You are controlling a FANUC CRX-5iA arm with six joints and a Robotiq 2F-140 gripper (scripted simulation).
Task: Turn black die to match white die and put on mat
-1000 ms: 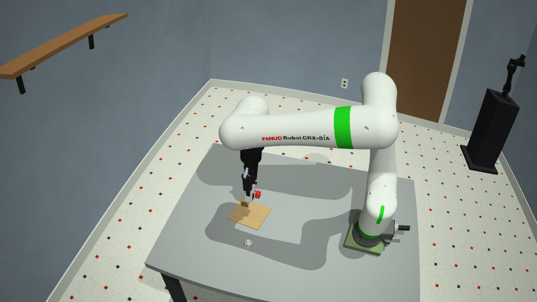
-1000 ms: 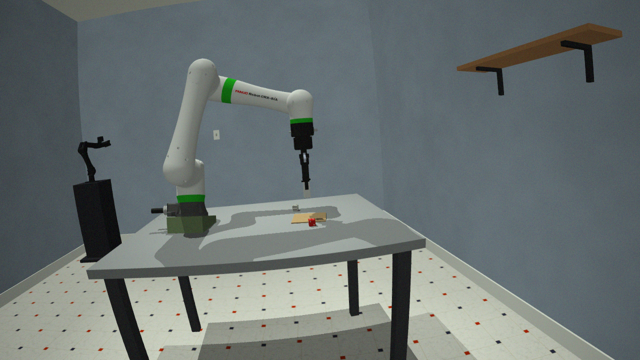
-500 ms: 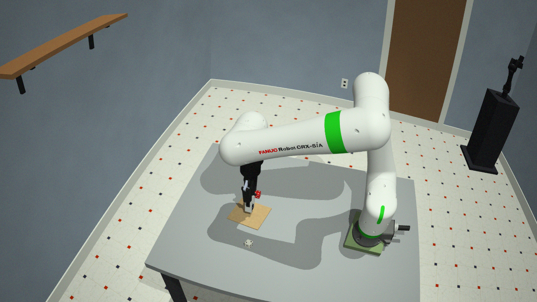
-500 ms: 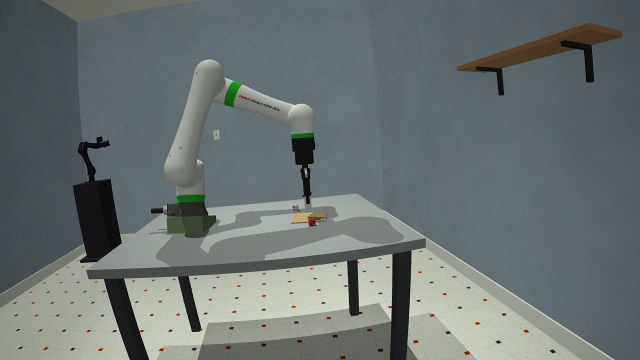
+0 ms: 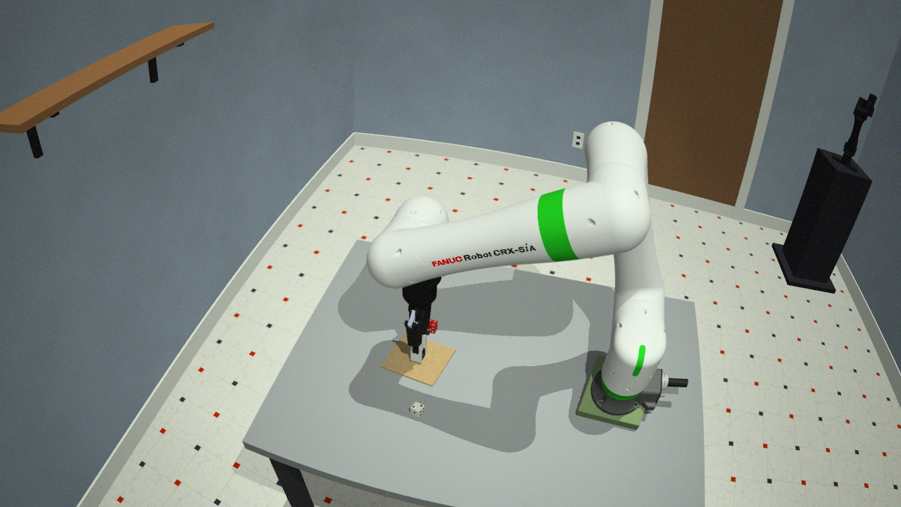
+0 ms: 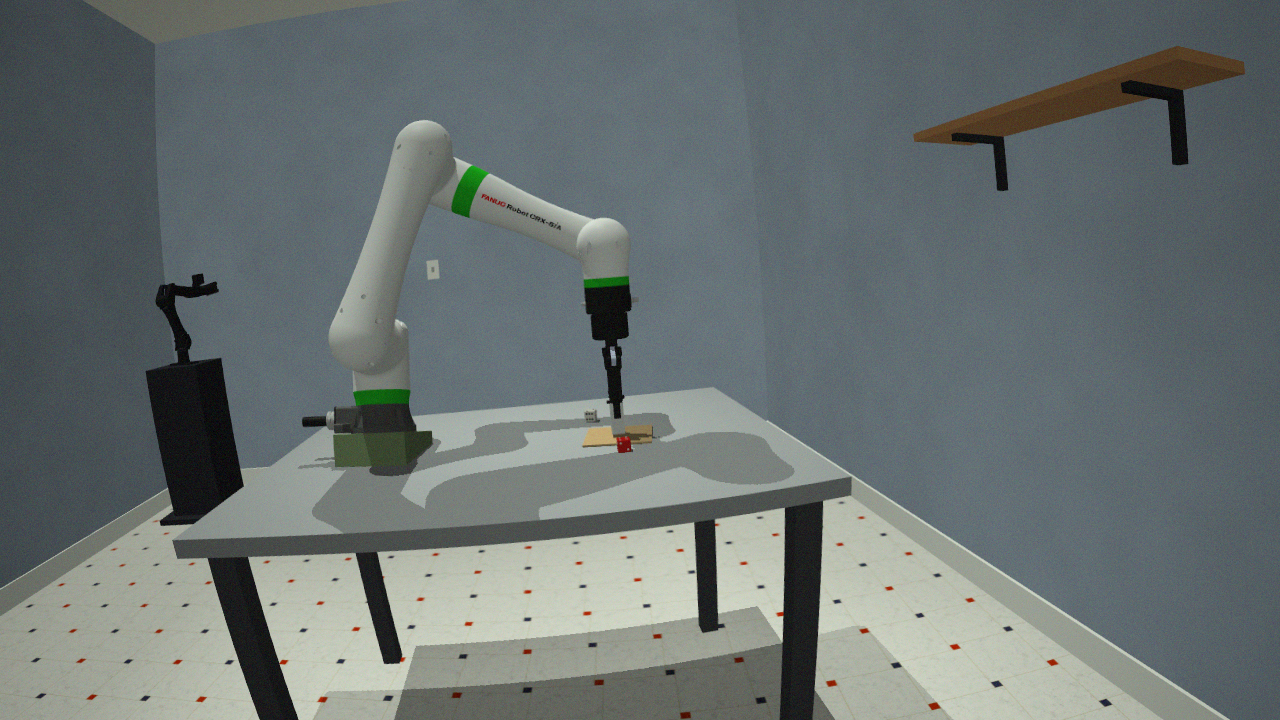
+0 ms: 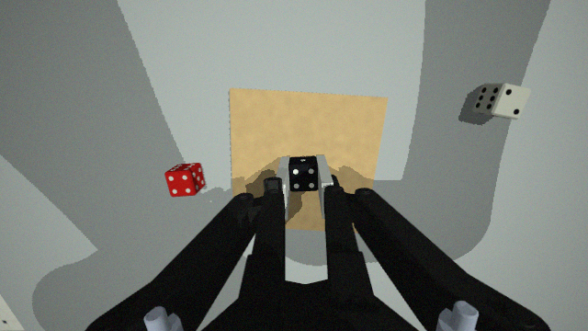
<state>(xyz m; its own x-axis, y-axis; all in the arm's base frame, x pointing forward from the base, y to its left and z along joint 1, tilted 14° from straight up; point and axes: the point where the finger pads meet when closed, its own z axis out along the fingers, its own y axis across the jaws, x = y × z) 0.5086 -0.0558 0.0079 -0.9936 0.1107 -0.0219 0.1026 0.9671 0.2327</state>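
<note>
The black die is 20 mm below my hand. Round my hand: white die (40 mm behind, 170 mm to the left, 30 mm below); then tan mat (40 mm below); then red die (10 mm behind, 110 mm to the right, 30 mm below).
</note>
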